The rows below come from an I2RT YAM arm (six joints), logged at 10 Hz.
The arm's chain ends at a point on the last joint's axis. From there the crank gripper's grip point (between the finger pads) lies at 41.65 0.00 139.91 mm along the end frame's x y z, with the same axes.
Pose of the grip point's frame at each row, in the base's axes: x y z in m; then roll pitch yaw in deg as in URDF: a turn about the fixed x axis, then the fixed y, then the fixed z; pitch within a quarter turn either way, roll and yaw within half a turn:
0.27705 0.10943 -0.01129 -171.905 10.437 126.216
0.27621 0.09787 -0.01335 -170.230 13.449 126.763
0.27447 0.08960 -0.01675 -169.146 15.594 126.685
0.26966 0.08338 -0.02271 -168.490 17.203 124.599
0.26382 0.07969 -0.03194 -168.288 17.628 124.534
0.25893 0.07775 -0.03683 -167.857 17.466 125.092
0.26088 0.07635 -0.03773 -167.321 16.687 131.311
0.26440 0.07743 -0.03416 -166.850 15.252 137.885
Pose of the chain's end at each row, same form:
0.30232 0.10827 0.13248 -171.905 10.437 126.216
0.30028 0.10532 0.13044 -170.230 13.449 126.763
0.29750 0.10279 0.12680 -169.146 15.594 126.685
0.29221 0.09986 0.12057 -168.490 17.203 124.599
0.28620 0.09727 0.11124 -168.288 17.628 124.534
0.28225 0.09575 0.10614 -167.857 17.466 125.092
0.28441 0.09610 0.10498 -167.321 16.687 131.311
0.28897 0.09813 0.10824 -166.850 15.252 137.885

